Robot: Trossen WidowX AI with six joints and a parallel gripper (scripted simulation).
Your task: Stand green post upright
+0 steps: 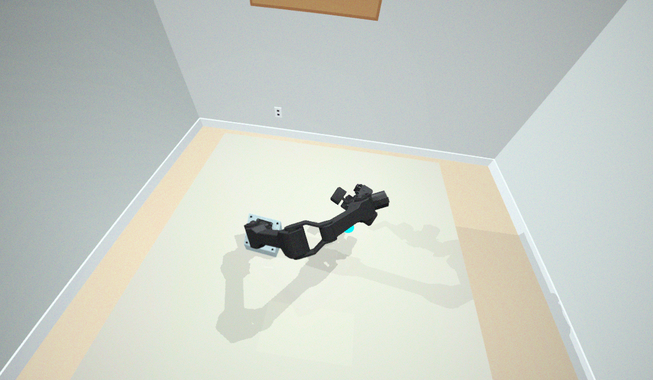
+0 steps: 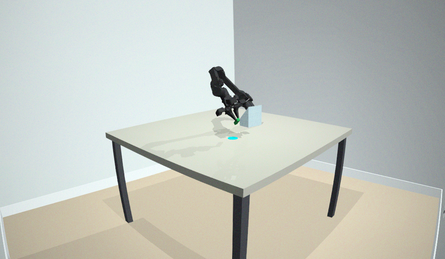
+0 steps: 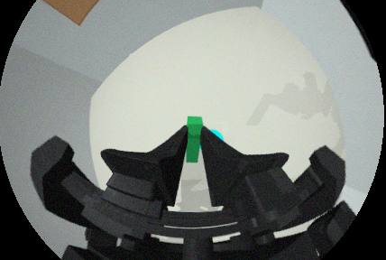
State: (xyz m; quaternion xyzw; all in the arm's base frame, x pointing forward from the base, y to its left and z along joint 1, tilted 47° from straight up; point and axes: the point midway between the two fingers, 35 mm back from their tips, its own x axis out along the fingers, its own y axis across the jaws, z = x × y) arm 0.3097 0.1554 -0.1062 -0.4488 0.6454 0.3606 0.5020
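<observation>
The cyan circle is 110 mm below my gripper tip, 30 mm to the right of it and 10 mm ahead of it. Round my gripper tip: green post 20 mm to the right, 10 mm below, 10 mm behind.
</observation>
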